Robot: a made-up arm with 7 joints.
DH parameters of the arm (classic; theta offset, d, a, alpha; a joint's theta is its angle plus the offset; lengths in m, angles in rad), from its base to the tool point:
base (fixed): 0 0.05 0.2 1.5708
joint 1: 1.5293 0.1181 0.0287 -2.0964
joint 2: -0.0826 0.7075 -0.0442 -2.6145
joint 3: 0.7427 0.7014 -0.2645 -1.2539
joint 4: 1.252 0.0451 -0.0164 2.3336
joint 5: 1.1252 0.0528 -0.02 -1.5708
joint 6: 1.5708 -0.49 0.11 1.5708
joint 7: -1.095 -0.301 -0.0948 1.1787
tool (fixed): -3.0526 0.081 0 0
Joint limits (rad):
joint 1: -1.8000..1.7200
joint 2: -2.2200..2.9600
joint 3: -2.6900..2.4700
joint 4: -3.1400..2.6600
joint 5: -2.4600..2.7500
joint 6: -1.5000..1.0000
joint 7: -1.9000..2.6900
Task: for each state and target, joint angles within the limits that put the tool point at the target. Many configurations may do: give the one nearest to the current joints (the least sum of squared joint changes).
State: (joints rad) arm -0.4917 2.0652 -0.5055 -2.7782 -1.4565 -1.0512 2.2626
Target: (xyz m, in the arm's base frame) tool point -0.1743 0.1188 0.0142
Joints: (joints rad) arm -0.6834 2.4338 -0.3278 -2.8332 -1.5126 -1.0484 2.3387
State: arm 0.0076 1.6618 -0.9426 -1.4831 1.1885 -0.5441 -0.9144
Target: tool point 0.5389 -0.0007 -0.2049
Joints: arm 0.3242 1.3153 -1.1127 -1.7647 1.2813 -0.3335 -0.7714
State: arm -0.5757 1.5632 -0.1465 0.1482 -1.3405 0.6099 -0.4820
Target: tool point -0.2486 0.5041 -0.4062
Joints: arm -0.8372 1.1394 0.2408 0.4330 -1.2146 0.9632 -0.4636
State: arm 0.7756 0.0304 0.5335 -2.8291 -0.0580 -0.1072 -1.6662
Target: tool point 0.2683 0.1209 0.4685
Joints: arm 0.6640 -0.1911 0.6550 -2.9122 0.0669 -0.1766 -1.7858
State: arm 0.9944 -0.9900 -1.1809 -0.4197 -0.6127 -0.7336 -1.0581
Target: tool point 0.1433 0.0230 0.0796
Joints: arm 0.6827 -1.3521 -0.3311 -1.0484 0.3067 -1.4502 -1.1947
